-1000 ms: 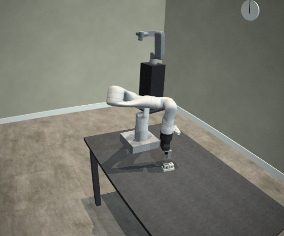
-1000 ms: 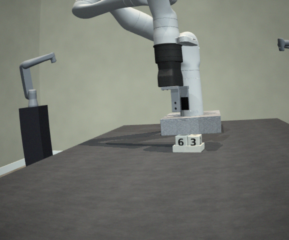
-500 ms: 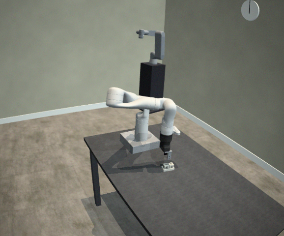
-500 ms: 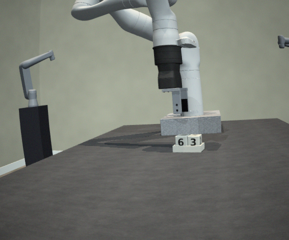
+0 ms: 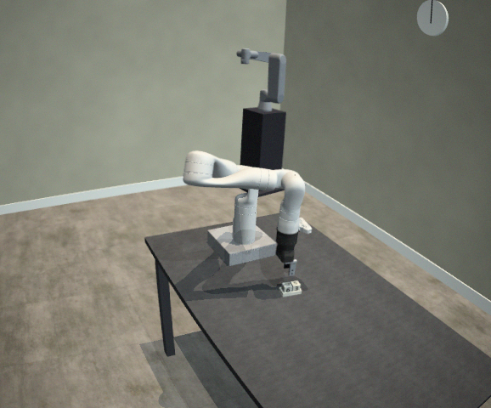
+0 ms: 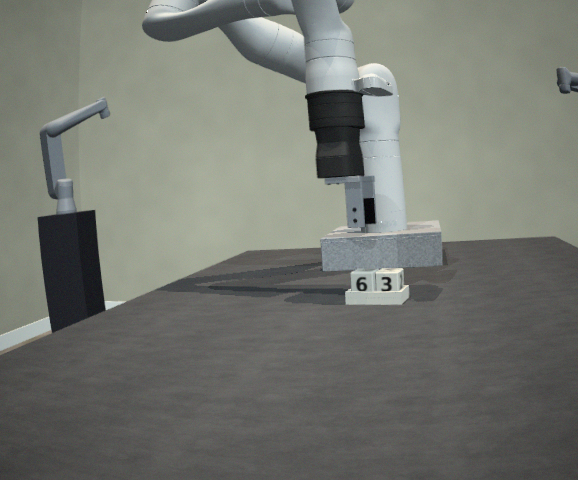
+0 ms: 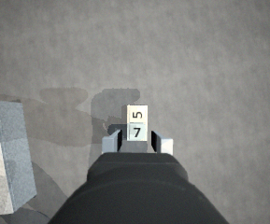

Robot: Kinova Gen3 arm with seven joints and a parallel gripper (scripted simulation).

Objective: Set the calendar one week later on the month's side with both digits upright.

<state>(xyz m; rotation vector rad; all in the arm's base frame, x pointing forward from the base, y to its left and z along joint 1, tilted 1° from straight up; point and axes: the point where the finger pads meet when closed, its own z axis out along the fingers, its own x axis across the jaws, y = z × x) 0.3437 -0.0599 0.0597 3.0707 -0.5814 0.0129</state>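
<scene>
The white tray lies 110 mm below my hand, 20 mm to the left of it and 10 mm ahead of it.
</scene>
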